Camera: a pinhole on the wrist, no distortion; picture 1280 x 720 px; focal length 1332.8 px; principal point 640.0 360.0 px. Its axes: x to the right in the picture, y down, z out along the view. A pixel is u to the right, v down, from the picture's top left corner.
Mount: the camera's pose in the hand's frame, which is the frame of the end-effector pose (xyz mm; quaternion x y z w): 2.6 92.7 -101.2 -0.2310 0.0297 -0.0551 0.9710
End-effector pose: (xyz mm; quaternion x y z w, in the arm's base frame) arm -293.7 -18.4 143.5 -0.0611 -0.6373 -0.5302 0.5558
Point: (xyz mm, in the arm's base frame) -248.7 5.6 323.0
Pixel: outside the picture
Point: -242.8 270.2 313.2
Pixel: 381 376
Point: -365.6 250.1 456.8
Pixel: 926 289
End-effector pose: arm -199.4 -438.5 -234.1 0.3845 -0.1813 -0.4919 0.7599
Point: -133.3 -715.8 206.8
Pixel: 1112 397
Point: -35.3 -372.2 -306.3
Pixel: behind the camera
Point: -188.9 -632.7 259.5
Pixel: 825 385
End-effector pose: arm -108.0 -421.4 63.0 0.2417 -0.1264 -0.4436 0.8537
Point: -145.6 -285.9 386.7
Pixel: 43 106
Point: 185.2 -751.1 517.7
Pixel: outside the picture
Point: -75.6 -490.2 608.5
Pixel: 711 160
